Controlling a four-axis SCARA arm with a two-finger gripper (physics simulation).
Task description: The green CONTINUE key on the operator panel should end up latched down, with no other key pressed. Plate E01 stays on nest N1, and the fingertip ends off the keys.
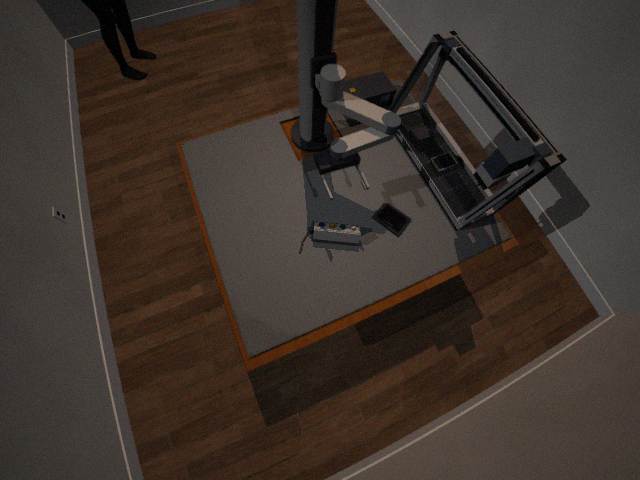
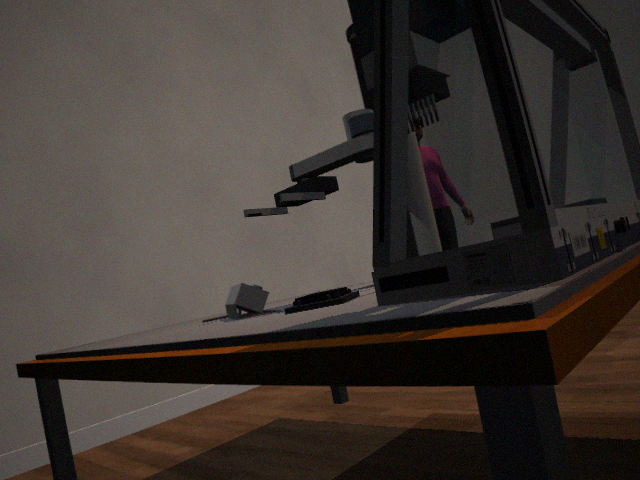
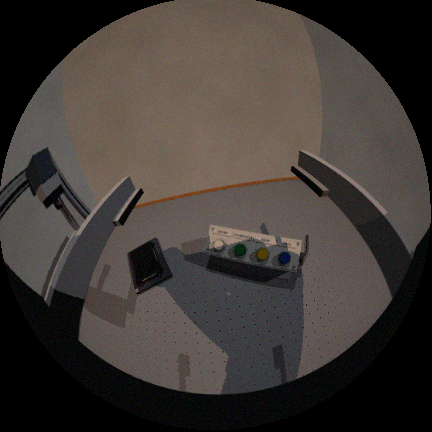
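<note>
The operator panel (image 1: 337, 235) (image 2: 249, 298) (image 3: 255, 238) is a pale sloped box on the table. Its keys run in a row: white (image 1: 354, 227) (image 3: 219, 245), green (image 1: 342, 226) (image 3: 240, 249), yellow (image 1: 332, 225) (image 3: 263, 254) and blue (image 1: 321, 224) (image 3: 285, 258). Whether any is latched cannot be told. A dark plate (image 1: 392, 219) (image 3: 146, 262) sits on a dark nest (image 3: 163, 260) beside the panel's white-key end; labels are unreadable. My gripper (image 1: 349, 192) (image 3: 214, 165) is open and empty, high above the table, its fingers wide apart and off the keys.
A gantry machine (image 1: 429, 178) (image 2: 391, 129) stands beyond the nest, on the side away from the panel. The arm's column (image 1: 306, 77) rises at the table's back. A dark box (image 1: 372, 86) with a yellow label is beside the column. A short cable (image 1: 303, 243) leaves the panel's blue-key end.
</note>
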